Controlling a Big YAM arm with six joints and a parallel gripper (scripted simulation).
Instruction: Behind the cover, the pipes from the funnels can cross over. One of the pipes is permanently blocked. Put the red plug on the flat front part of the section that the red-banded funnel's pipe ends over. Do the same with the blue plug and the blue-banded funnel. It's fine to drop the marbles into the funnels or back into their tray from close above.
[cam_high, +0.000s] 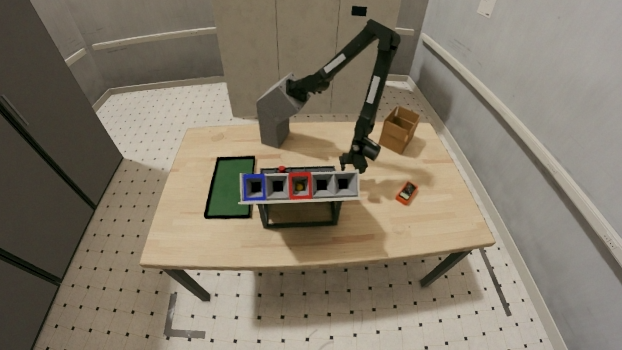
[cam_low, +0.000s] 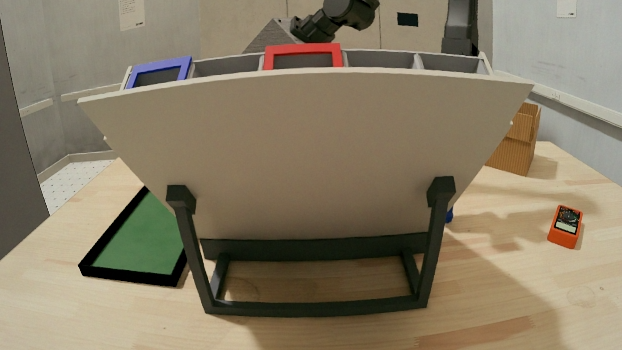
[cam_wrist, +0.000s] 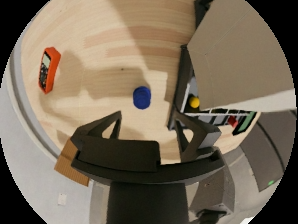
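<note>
The blue plug lies 50 mm below my hand and 10 mm to the left of it. The rest, counted from my hand: red plug (330 mm to the right, 60 mm behind, 50 mm below); pale cover (250 mm to the right, 140 mm above, 130 mm ahead); orange device (280 mm to the left, 110 mm ahead, 60 mm below).
</note>
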